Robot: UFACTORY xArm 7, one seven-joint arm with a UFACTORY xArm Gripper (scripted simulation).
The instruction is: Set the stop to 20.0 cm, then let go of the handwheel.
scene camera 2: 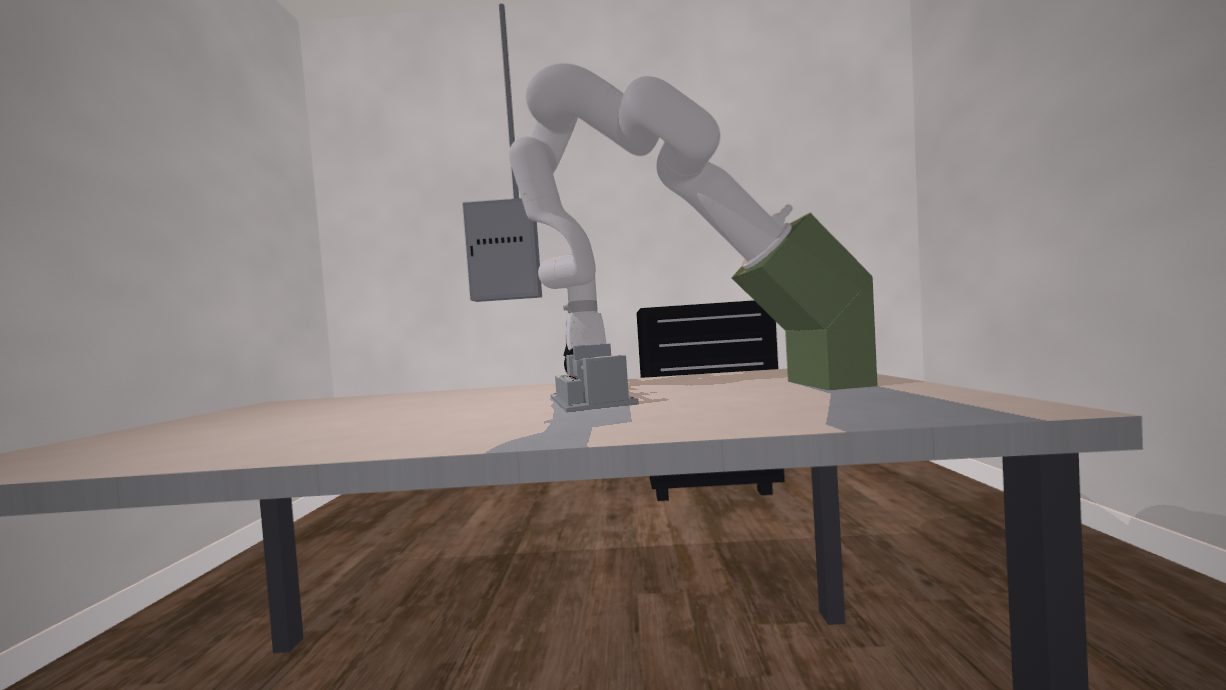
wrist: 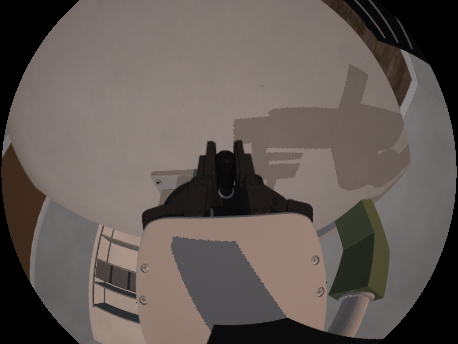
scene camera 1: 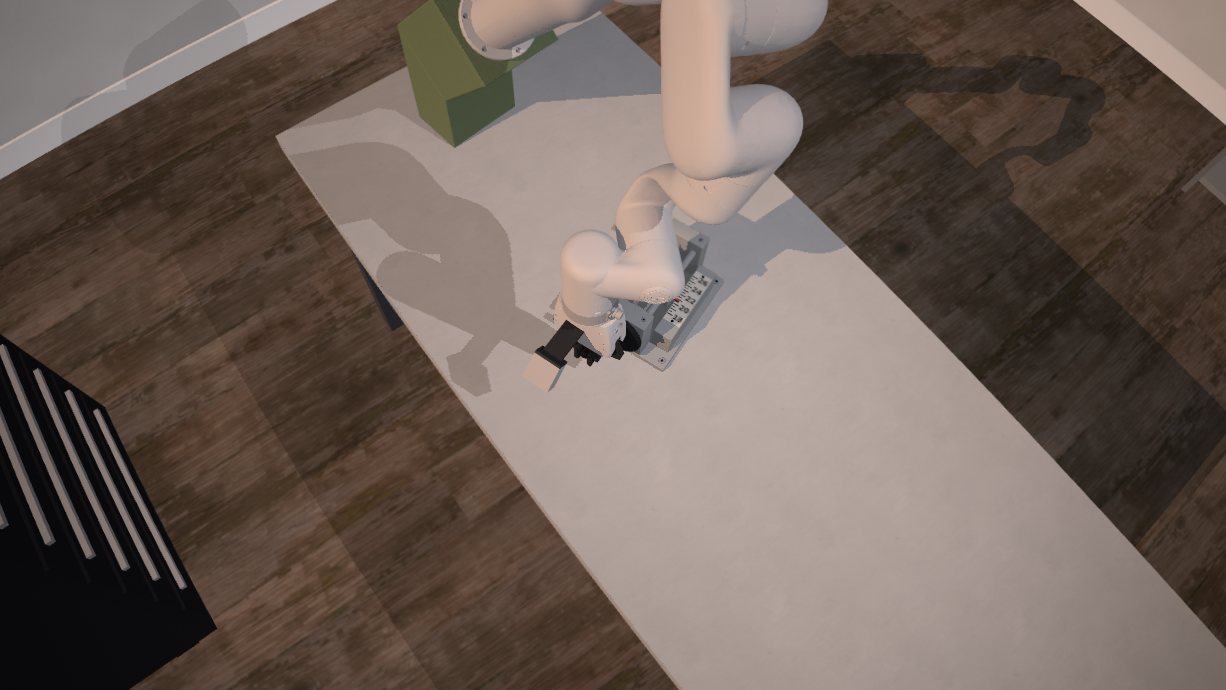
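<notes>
A handwheel knob appears in the pictures, together with the gripper.
</notes>
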